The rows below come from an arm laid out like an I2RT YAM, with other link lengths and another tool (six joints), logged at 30 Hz.
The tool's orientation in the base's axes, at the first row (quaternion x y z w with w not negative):
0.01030 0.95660 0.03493 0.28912
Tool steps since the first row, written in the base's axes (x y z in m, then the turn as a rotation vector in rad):
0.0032 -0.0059 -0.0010 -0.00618 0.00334 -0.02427
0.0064 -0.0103 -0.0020 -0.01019 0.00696 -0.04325
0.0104 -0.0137 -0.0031 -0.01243 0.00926 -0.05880
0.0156 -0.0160 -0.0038 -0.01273 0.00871 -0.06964
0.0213 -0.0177 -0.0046 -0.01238 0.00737 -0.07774
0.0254 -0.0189 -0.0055 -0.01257 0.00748 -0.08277
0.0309 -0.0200 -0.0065 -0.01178 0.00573 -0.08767
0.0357 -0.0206 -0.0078 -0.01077 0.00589 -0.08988
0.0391 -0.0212 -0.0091 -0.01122 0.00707 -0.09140
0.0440 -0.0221 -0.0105 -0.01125 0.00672 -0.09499
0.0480 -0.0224 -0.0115 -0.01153 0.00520 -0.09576
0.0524 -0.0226 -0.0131 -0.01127 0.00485 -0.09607
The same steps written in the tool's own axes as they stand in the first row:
-0.0023 -0.0060 0.0022 0.01869 0.00157 0.01693
-0.0046 -0.0104 0.0046 0.03265 0.00380 0.03069
-0.0075 -0.0139 0.0075 0.04320 0.00496 0.04251
-0.0115 -0.0162 0.0108 0.04942 0.00362 0.05131
-0.0159 -0.0180 0.0145 0.05355 0.00170 0.05815
-0.0189 -0.0193 0.0175 0.05649 0.00144 0.06222
-0.0229 -0.0204 0.0213 0.05847 -0.00066 0.06662
-0.0262 -0.0211 0.0250 0.05885 -0.00066 0.06903
-0.0284 -0.0218 0.0279 0.06012 0.00040 0.07011
-0.0317 -0.0228 0.0317 0.06211 -0.00021 0.07306
-0.0345 -0.0232 0.0348 0.06271 -0.00178 0.07345
-0.0373 -0.0235 0.0385 0.06265 -0.00215 0.07383

